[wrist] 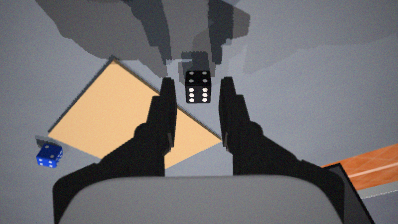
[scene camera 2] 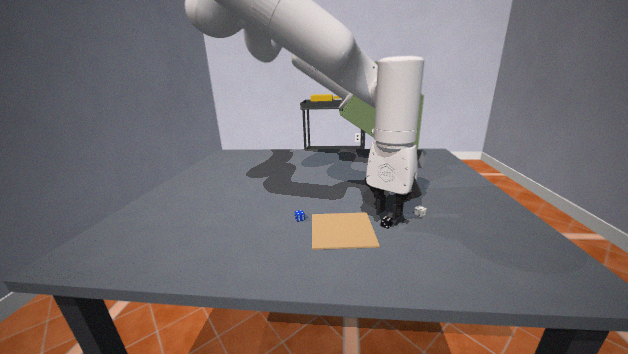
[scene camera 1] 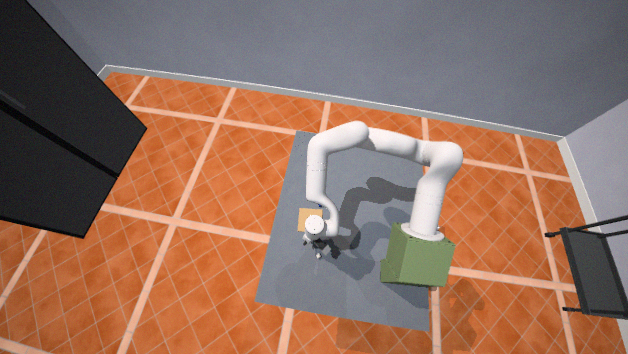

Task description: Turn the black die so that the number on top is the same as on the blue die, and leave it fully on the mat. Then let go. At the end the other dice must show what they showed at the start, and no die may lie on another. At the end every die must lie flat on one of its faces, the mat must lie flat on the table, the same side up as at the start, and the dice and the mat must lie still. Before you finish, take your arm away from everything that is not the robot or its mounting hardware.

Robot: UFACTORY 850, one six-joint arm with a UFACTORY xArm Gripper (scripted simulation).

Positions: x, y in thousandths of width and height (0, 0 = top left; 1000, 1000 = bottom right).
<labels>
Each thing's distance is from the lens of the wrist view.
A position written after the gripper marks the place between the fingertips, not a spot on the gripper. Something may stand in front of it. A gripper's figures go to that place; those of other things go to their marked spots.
gripper (wrist: 496, 413): 0.14 m
tan mat (wrist: 265, 520): 0.21 m
</labels>
